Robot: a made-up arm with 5 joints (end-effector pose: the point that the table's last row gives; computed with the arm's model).
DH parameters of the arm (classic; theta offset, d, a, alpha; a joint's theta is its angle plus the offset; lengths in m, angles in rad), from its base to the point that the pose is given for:
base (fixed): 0.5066 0 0.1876 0
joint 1: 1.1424 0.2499 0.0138 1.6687
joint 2: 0 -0.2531 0.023 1.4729
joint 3: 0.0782 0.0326 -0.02 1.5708
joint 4: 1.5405 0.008 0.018 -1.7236
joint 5: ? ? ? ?
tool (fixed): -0.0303 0.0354 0 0
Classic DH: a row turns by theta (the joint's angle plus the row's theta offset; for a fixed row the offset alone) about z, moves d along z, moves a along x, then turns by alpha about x.
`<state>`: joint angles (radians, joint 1 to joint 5).
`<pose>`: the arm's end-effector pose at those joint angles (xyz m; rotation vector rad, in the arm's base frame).
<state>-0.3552 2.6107 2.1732 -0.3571 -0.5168</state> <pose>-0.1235 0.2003 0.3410 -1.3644 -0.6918 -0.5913</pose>
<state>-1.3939 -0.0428 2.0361 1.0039 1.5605</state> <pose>0.1772 0.3657 0.2875 -0.2283 -1.1377 2.7254</pose>
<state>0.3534 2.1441 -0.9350 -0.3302 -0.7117</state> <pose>-0.0150 0.0574 0.3191 0.4031 0.5729 2.4304</pose>
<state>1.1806 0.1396 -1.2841 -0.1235 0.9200</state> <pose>0.0973 -0.0891 0.2636 -0.5346 0.5820 2.5073</pose>
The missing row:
joint 5: 0 0.037 -0.0321 -1.418
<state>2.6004 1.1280 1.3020 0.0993 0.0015</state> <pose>0.4225 -0.0647 0.2525 -1.5319 2.3015 0.4476</pose>
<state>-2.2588 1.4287 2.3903 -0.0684 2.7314</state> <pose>0.3826 0.2320 0.3655 -0.4277 -0.6391 1.9990</pose>
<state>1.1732 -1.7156 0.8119 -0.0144 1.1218</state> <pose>0.0649 -0.2027 0.2885 -0.8151 -1.0077 0.3945</pose>
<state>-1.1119 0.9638 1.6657 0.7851 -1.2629</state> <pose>0.0381 0.4004 0.2536 -1.8578 -1.0407 -0.6275</pose>
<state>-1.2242 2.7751 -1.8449 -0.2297 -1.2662</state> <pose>0.0606 0.2631 0.3681 -0.0365 0.0693 0.1208</pose>
